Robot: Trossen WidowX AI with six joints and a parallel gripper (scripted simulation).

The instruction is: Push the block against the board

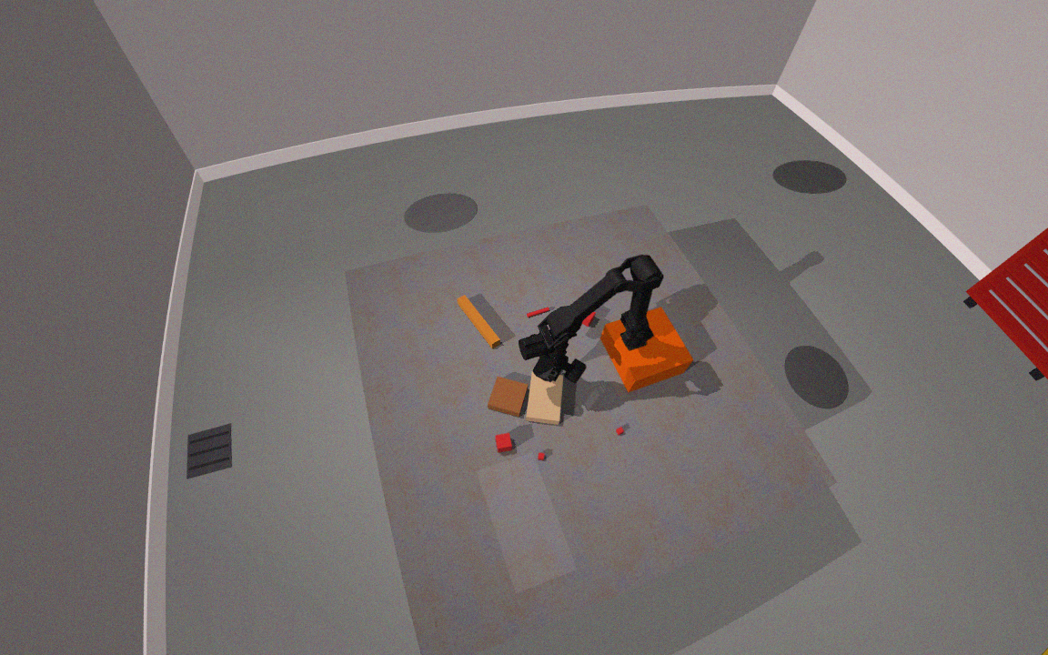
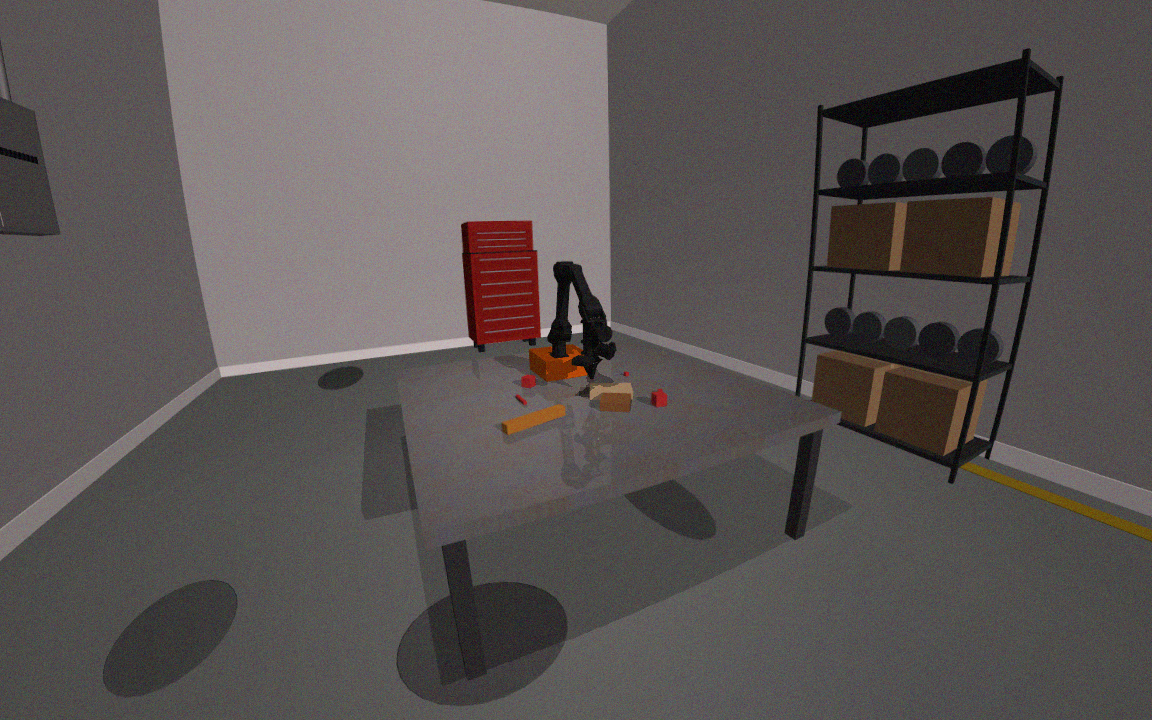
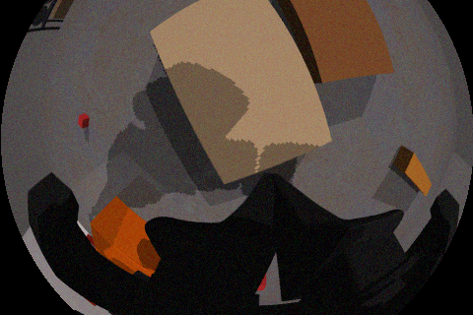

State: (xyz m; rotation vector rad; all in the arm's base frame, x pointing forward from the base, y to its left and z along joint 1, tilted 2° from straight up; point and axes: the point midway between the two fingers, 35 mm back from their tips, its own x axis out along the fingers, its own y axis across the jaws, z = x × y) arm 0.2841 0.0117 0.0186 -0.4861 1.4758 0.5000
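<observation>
The board lies 60 mm to the left of my gripper tip, 50 mm below it and 40 mm ahead of it. From my gripper tip the other things lie so: brown square block 140 mm ahead, 50 mm below, 20 mm to the left; thin red strip 250 mm to the right, 60 mm behind, 50 mm below; long orange bar 270 mm to the right, 150 mm ahead, 50 mm below.
</observation>
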